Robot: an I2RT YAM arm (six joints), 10 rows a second.
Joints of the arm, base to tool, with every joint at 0 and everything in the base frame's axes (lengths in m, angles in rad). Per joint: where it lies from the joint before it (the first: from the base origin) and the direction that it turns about. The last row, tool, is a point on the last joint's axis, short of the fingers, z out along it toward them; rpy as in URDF.
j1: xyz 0.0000 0.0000 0.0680 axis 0 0 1
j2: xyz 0.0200 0.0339 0.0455 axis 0 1 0
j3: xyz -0.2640 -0.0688 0.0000 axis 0 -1 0
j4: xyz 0.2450 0.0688 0.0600 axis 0 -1 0
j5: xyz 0.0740 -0.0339 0.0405 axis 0 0 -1
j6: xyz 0.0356 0.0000 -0.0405 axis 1 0 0
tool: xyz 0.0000 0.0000 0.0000 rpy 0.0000 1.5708 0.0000
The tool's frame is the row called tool.
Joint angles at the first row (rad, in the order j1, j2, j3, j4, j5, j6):
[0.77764 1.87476 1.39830 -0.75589 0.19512 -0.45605]
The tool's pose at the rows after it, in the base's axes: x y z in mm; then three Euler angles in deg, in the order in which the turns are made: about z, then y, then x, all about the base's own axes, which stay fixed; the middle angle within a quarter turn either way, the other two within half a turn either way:
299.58, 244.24, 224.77, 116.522, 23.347, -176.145
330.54, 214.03, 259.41, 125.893, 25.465, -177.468
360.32, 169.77, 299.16, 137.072, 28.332, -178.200
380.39, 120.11, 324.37, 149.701, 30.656, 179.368
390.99, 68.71, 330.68, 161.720, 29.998, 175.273
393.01, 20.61, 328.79, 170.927, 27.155, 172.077
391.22, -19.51, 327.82, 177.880, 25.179, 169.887
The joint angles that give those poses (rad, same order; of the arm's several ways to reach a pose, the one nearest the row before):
[0.70326 1.87516 1.48110 -0.81923 0.21076 -0.42896]
[0.59337 1.87628 1.61419 -0.91113 0.20886 -0.38321]
[0.45681 1.87629 1.76110 -0.99357 0.18558 -0.32827]
[0.32101 1.87589 1.85259 -1.03778 0.17071 -0.25541]
[0.18865 1.87590 1.87935 -1.06872 0.16461 -0.19512]
[0.06620 1.87591 1.87936 -1.10458 0.15317 -0.16232]
[-0.03682 1.87593 1.87938 -1.12366 0.14363 -0.14631]

